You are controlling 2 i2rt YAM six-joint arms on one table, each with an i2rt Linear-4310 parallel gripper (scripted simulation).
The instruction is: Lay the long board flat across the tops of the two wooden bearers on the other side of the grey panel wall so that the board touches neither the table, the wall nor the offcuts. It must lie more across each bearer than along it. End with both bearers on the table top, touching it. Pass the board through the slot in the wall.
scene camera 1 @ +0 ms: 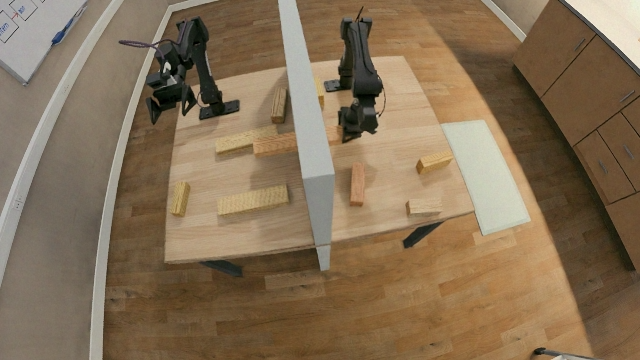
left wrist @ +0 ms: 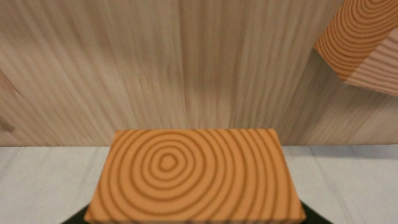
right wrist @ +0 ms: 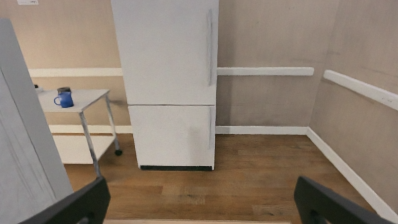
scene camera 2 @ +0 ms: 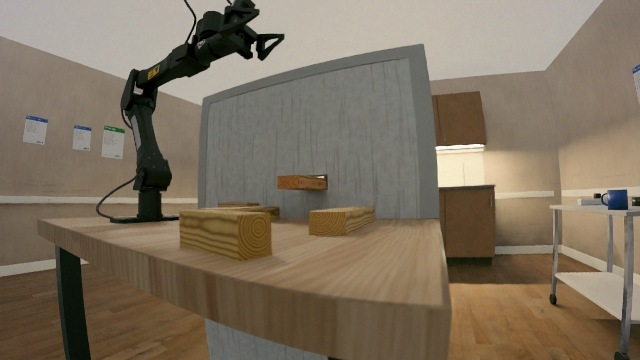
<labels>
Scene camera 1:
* right gripper: 167, 119
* long board: 283, 143
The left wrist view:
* long board: 145, 168
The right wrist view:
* right gripper: 201, 186
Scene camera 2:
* right gripper: 272, 24
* small block: 239, 236
</labels>
